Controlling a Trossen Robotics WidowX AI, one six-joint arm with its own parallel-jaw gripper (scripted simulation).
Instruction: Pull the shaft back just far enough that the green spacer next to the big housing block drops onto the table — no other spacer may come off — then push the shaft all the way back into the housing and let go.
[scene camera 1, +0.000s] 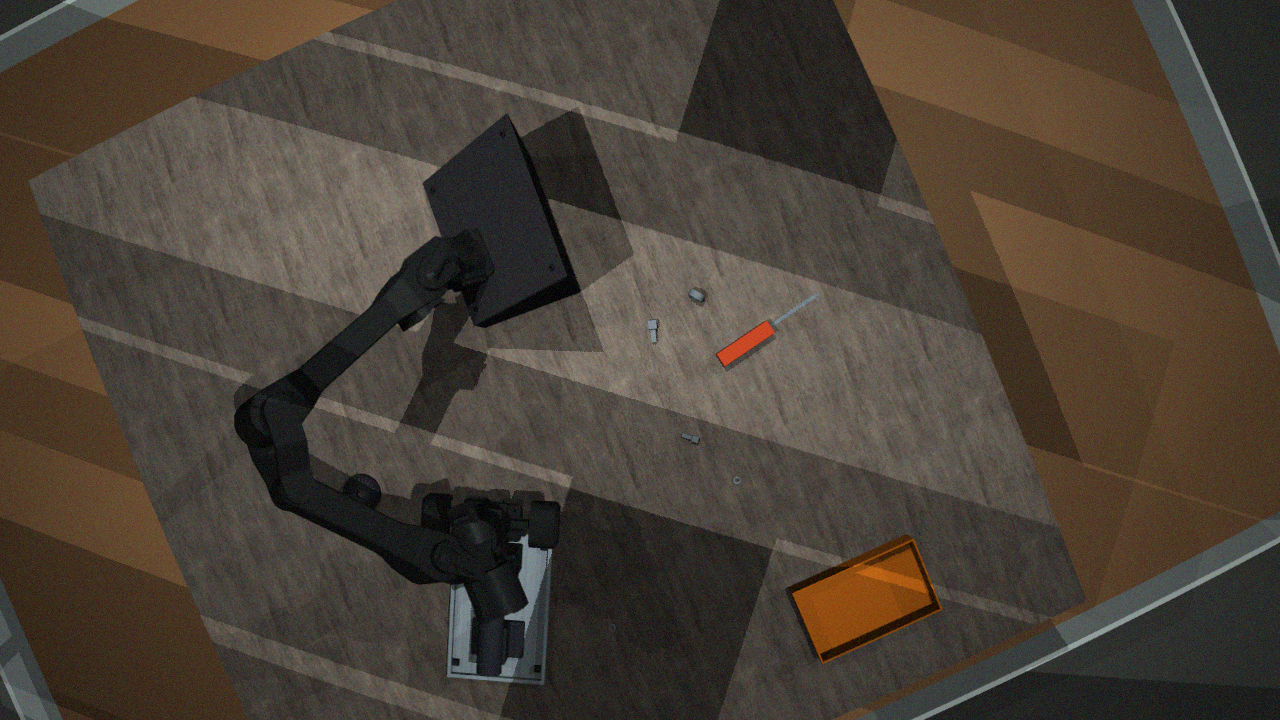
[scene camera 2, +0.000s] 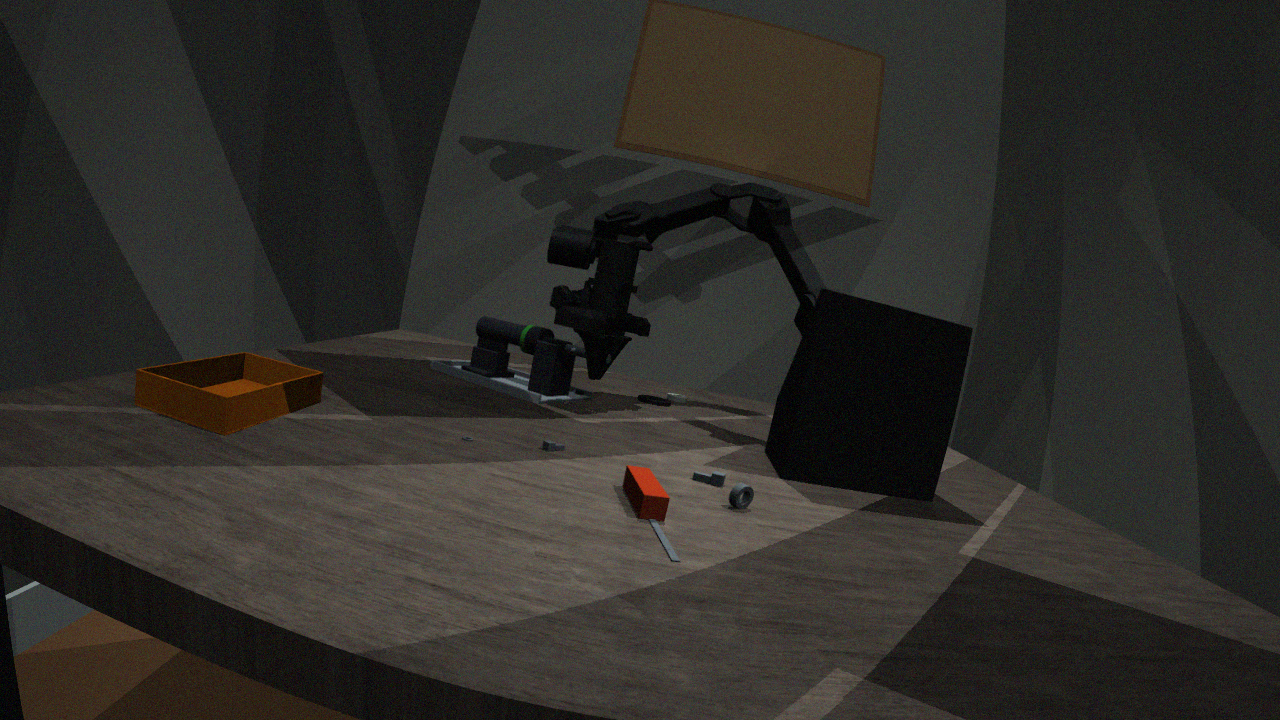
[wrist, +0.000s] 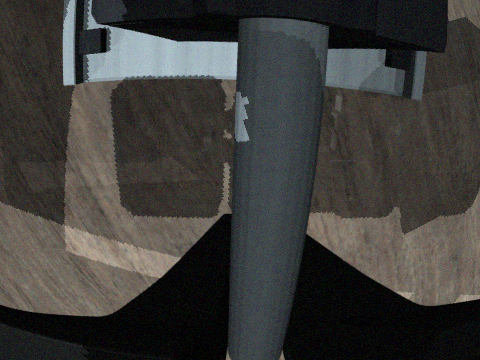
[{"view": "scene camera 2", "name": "my gripper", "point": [594, 379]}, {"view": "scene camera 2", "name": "red-handled screwdriver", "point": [649, 500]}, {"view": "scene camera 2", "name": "dark housing block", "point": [550, 380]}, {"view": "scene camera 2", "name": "orange tray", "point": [225, 394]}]
